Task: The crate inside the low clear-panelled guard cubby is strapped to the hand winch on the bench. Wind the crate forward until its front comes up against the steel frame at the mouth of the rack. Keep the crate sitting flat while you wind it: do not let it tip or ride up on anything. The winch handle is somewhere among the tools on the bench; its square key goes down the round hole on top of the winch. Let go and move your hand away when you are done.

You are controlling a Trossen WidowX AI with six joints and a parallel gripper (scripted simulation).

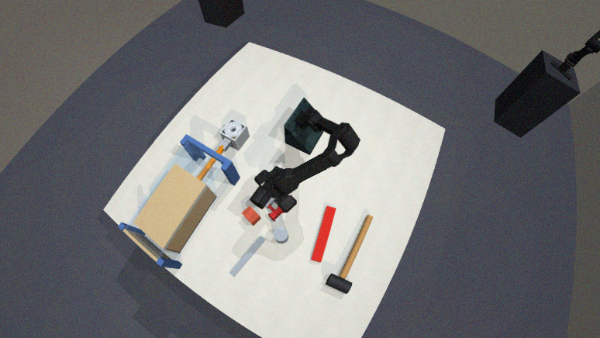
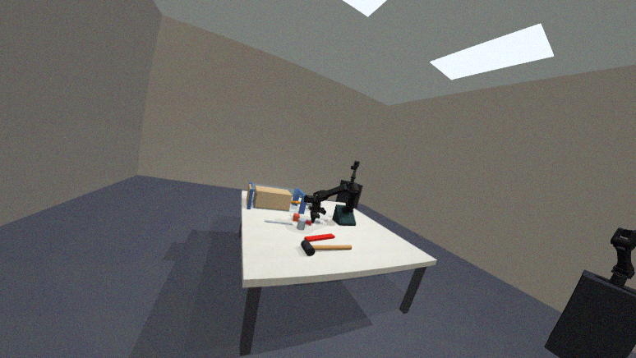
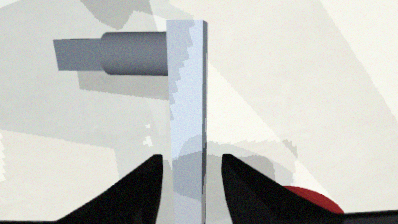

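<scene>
The red knob lies 60 mm ahead of my gripper tip, 20 mm to the left of it and 10 mm above it. Round my gripper tip: winch handle: 10 mm ahead, 10 mm above; red bar: 240 mm to the left, 40 mm ahead; grey bar: 270 mm ahead, 20 mm to the left, 10 mm below.
</scene>
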